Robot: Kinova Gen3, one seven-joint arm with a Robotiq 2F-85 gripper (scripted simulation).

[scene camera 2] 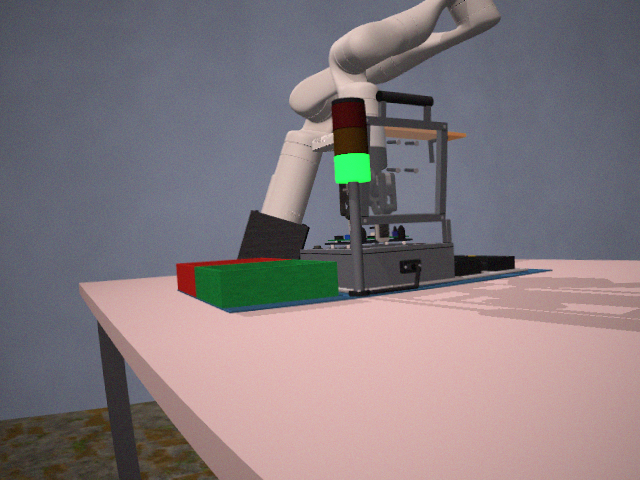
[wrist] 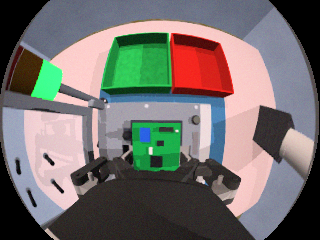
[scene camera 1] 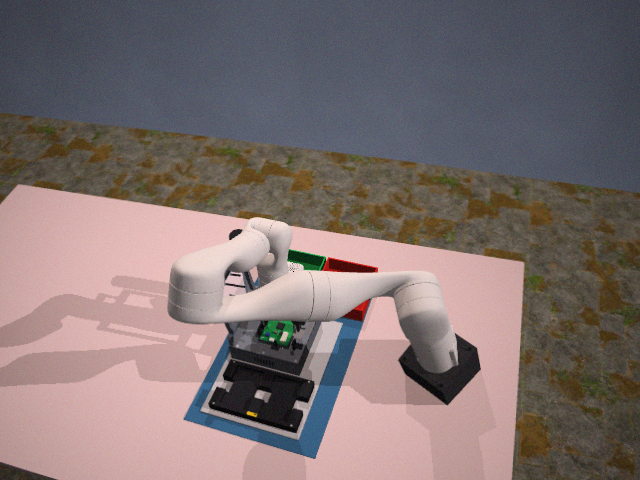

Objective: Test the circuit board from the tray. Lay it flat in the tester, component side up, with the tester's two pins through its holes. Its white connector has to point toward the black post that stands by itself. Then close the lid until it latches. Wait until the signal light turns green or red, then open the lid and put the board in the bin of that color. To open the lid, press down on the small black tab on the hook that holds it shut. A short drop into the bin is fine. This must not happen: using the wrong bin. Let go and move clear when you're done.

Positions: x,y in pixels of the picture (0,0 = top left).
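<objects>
A red bin appears in scene camera 1, in scene camera 2 and in the wrist view (pixel 195 61). On the red bin, (scene camera 1: pixel 335 265) and (scene camera 2: pixel 191 281) are the same spot.
</objects>
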